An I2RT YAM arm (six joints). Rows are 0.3 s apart.
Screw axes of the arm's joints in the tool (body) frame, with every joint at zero. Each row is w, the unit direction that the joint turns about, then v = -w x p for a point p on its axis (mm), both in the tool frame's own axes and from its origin. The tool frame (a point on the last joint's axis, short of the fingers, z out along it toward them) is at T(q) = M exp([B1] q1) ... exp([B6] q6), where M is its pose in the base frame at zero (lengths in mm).
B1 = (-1, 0, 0, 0, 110.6, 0)
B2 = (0, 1, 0, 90.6, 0, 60)
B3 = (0, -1, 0, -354.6, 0, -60)
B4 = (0, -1, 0, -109.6, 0, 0)
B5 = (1, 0, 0, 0, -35.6, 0)
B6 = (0, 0, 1, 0, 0, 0)
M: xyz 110.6 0 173.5 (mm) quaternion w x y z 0.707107 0 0.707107 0
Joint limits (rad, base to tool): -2.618..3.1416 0..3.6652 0..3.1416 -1.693..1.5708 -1.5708..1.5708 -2.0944..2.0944
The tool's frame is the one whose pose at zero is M.
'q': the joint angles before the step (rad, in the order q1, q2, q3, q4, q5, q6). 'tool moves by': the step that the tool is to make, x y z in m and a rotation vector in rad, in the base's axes. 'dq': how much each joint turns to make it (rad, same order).
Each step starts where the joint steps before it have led.
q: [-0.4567, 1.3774, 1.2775, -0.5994, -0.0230, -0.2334]
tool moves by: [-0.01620, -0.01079, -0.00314, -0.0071, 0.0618, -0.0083]
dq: [-0.0591, -0.0199, -0.0108, -0.0622, -0.0147, -0.0600]
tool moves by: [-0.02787, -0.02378, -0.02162, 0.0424, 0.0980, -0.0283]
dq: [-0.1290, -0.0128, -0.0631, -0.0607, -0.0563, -0.0855]
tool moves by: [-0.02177, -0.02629, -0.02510, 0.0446, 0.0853, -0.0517]
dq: [-0.1241, 0.0299, -0.0498, -0.0218, -0.0271, -0.0707]
